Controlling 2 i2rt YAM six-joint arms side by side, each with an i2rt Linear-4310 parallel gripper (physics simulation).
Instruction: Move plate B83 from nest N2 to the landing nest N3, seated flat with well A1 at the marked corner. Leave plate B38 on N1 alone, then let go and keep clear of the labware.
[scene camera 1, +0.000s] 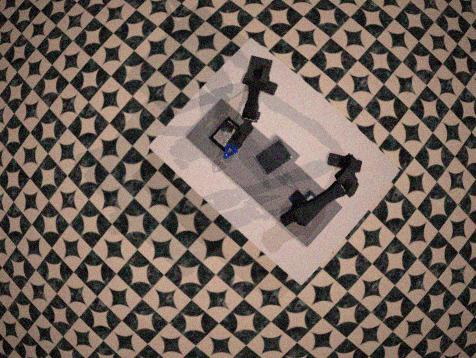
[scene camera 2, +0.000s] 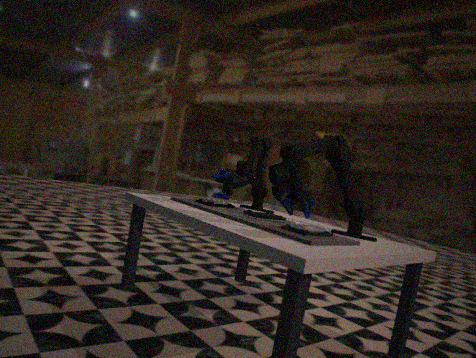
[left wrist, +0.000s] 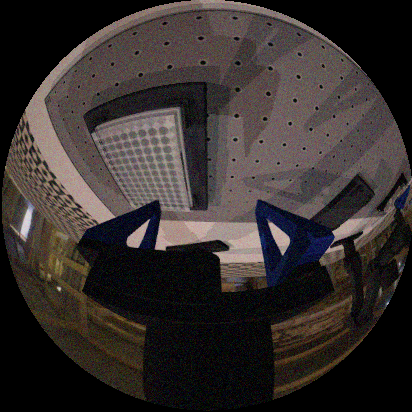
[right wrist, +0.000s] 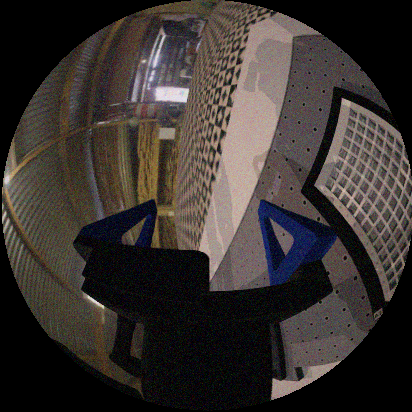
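Note:
A pale well plate sits in a black nest in the left wrist view. My left gripper is open and empty above that end of the board, with the plate off to the left of its fingers. Another pale plate lies in a nest with an A1 mark at one corner. My right gripper is open and empty beside this nest. The middle nest looks dark, with no pale plate visible. Plate and nest numbers are unreadable; my left arm partly hides its plate in scene camera 1.
A grey perforated board carries the nests on a white table. My left arm reaches over the right end of the board in scene camera 1. My right arm reaches over the other end.

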